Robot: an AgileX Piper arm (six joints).
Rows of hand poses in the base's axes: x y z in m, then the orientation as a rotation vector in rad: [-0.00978, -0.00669, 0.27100, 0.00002, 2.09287, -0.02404]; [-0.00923, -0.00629, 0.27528, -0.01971, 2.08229, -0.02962]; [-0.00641, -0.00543, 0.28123, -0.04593, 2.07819, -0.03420]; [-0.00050, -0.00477, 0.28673, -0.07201, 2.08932, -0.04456]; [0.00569, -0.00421, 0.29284, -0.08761, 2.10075, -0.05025]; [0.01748, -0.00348, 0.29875, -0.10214, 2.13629, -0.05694]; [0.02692, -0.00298, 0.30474, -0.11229, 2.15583, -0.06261]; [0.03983, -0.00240, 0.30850, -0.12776, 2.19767, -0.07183]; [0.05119, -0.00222, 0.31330, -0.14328, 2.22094, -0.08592]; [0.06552, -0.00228, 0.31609, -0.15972, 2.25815, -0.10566]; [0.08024, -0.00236, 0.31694, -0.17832, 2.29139, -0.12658]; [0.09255, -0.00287, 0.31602, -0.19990, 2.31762, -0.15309]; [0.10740, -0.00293, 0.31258, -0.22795, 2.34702, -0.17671]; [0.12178, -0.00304, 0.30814, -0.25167, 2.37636, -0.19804]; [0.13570, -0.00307, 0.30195, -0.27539, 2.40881, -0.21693]
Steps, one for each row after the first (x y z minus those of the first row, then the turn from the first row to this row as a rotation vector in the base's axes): [0.00055, 0.00040, 0.00428, -0.01228, -0.01032, 0.01191]; [0.00337, 0.00126, 0.01023, -0.02650, -0.01392, 0.02887]; [0.00928, 0.00192, 0.01573, -0.04457, -0.00203, 0.04312]; [0.01547, 0.00248, 0.02184, -0.05490, 0.00994, 0.05174]; [0.02726, 0.00321, 0.02775, -0.06495, 0.04607, 0.05871]; [0.03670, 0.00371, 0.03374, -0.07271, 0.06608, 0.06321]; [0.04961, 0.00429, 0.03750, -0.08454, 0.10870, 0.06952]; [0.06097, 0.00447, 0.04230, -0.10007, 0.13296, 0.07417]; [0.07530, 0.00441, 0.04509, -0.11932, 0.17146, 0.07684]; [0.09002, 0.00433, 0.04594, -0.14009, 0.20632, 0.08055]; [0.10233, 0.00382, 0.04502, -0.16584, 0.23479, 0.08417]; [0.11718, 0.00376, 0.04158, -0.19173, 0.26703, 0.09321]; [0.13156, 0.00365, 0.03714, -0.21405, 0.29909, 0.10009]; [0.14548, 0.00362, 0.03095, -0.23427, 0.33436, 0.10774]
